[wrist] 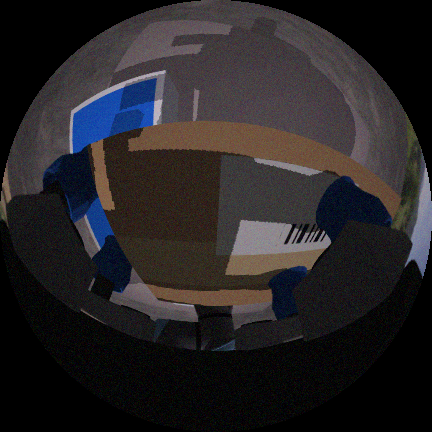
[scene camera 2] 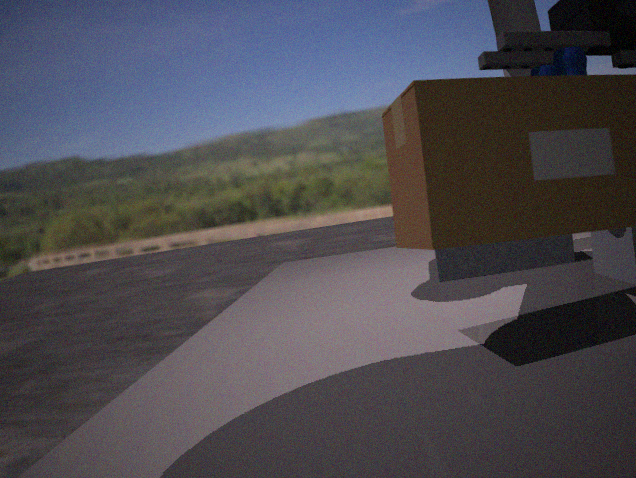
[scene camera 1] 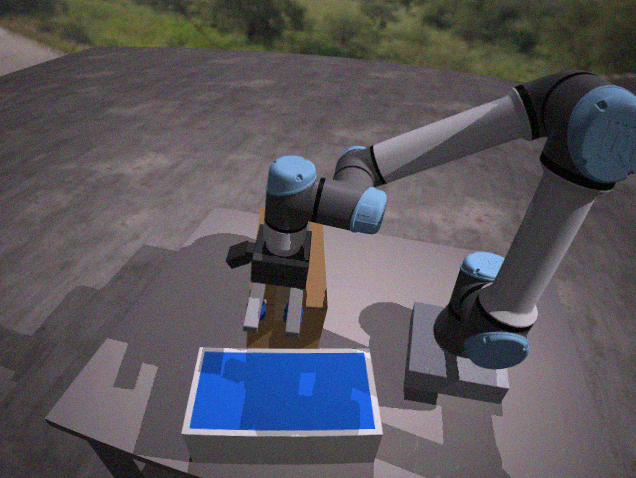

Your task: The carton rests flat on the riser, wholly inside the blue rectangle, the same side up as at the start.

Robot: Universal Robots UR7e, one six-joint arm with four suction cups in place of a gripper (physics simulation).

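Places are measured from the arm's base along level axes (x ahead, y left, z up), in centimetres.
Where they show: end effector, tool point: (wrist: 201, 229) (scene camera 1: 278, 289); arm's base, origin of the base link: (scene camera 1: 463, 334).
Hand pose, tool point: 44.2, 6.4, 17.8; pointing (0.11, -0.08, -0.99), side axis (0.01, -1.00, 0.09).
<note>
Each offset is from my tool point to the top centre of the thing, as dx, dy, dz. Level surfaces: height alone.
The brown carton @(-0.5, -10.7, +3.8) (scene camera 1: 316, 277) (scene camera 2: 478, 169) (wrist: 165, 200) hangs level from my suction gripper (scene camera 1: 280, 272) (scene camera 2: 570, 61) (wrist: 352, 207). In the wrist view, the right-hand blue cups sit on its top; the left-hand cups are at or past its end. Its long side carries a pale label in scene camera 2, and its top a barcode label in the wrist view. In scene camera 1 it is beyond the back edge of the white riser @(-2.5, +15.3, -12.1) (scene camera 1: 282, 449) (scene camera 2: 611, 251), outside the blue rectangle @(-2.5, +15.3, -12.1) (scene camera 1: 215, 411) (wrist: 100, 120). The riser hides its lower near end there. The gap below it is hard to judge.
The robot's grey base block (scene camera 1: 426, 344) (scene camera 2: 503, 259) stands right of the riser in scene camera 1. The grey table @(dz -24.1) (scene camera 1: 92, 400) (scene camera 2: 308, 334) carries the riser and base, and the arm casts shadows over it. The forearm (scene camera 1: 447, 138) reaches in from the right.
</note>
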